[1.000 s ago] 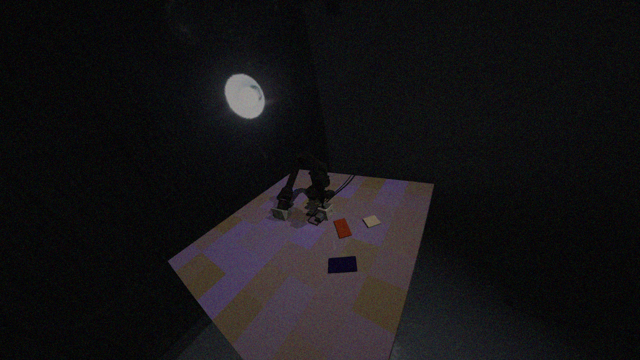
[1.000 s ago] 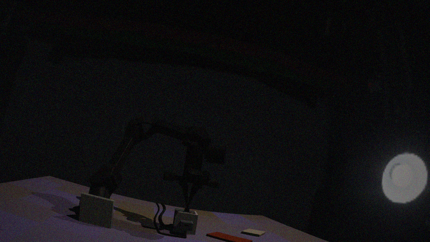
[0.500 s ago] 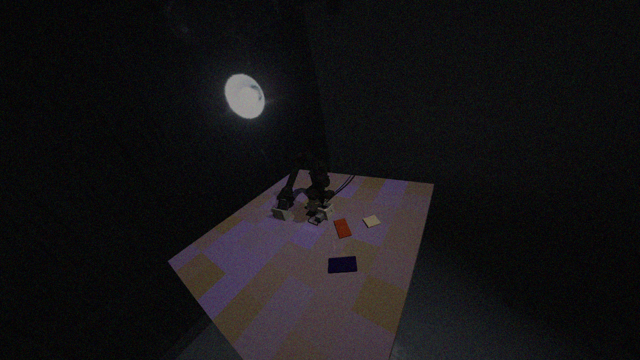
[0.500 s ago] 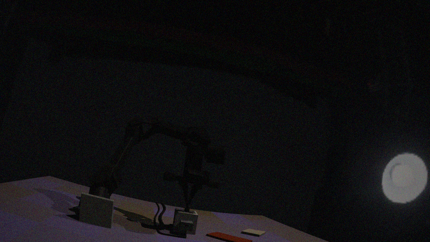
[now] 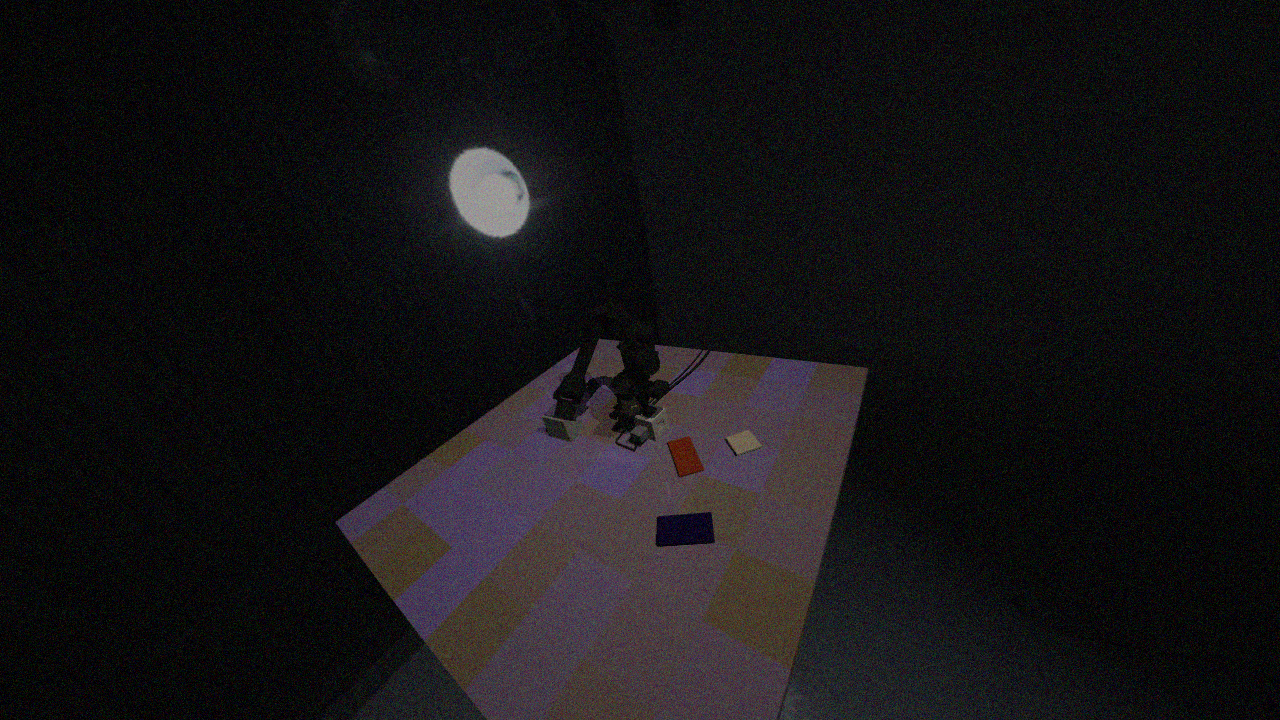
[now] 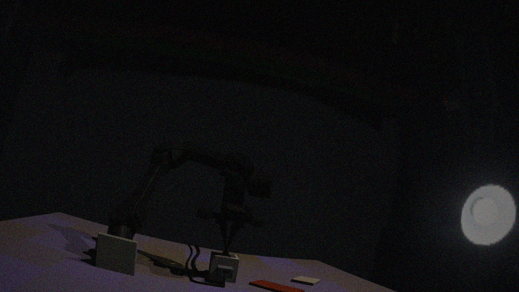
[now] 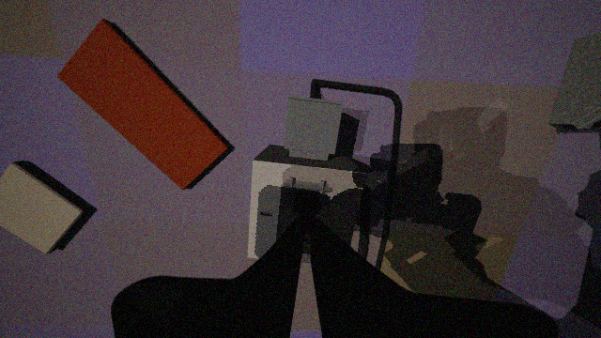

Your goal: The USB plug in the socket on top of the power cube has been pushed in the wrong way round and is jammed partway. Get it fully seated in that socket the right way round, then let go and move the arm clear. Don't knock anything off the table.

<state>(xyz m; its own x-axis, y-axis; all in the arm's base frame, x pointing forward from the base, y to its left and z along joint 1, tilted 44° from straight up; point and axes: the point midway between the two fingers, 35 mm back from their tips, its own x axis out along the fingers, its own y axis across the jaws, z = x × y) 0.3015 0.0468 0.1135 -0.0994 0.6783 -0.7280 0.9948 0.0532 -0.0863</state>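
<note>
My gripper tip is now 20 mm above the black USB plug. From my gripper tip the other things lie so: dark blue slab 280 mm ahead, 250 mm to the right, 100 mm below; cream slab 280 mm ahead, 100 mm below, 70 mm to the left.
</note>
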